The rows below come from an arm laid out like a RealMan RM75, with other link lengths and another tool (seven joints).
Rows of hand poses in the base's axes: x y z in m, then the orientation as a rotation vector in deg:
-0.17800, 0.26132, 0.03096, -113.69, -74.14, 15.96
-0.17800, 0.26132, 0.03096, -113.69, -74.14, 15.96
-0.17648, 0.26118, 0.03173, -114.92, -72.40, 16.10
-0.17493, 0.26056, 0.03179, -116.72, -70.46, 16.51
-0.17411, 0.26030, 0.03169, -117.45, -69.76, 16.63
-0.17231, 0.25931, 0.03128, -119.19, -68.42, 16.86
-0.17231, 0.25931, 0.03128, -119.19, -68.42, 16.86
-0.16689, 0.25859, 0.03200, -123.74, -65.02, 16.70
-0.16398, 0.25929, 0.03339, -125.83, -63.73, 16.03
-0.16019, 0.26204, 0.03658, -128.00, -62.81, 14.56
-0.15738, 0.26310, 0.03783, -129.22, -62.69, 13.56
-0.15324, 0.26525, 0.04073, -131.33, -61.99, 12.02
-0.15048, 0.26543, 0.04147, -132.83, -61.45, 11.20
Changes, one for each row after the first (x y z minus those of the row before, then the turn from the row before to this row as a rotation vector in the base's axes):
0.00000, 0.00000, 0.00000, 0.00, 0.00, 0.00
0.00152, -0.00014, 0.00077, -0.62, 0.44, -1.48
0.00155, -0.00062, 0.00006, -1.17, 0.44, -1.70
0.00082, -0.00026, -0.00010, -0.48, 0.11, -0.64
0.00180, -0.00099, -0.00041, -1.21, 0.05, -1.32
0.00000, 0.00000, 0.00000, 0.00, 0.00, 0.00
0.00542, -0.00072, 0.00072, -2.93, -0.40, -3.55
0.00291, 0.00070, 0.00139, -1.19, -0.68, -1.58
0.00379, 0.00275, 0.00319, -1.05, -1.34, -1.53
0.00281, 0.00106, 0.00125, -0.62, -1.02, -0.63
0.00414, 0.00215, 0.00290, -1.06, -1.45, -1.35
0.00276, 0.00018, 0.00074, -0.86, -0.85, -0.92

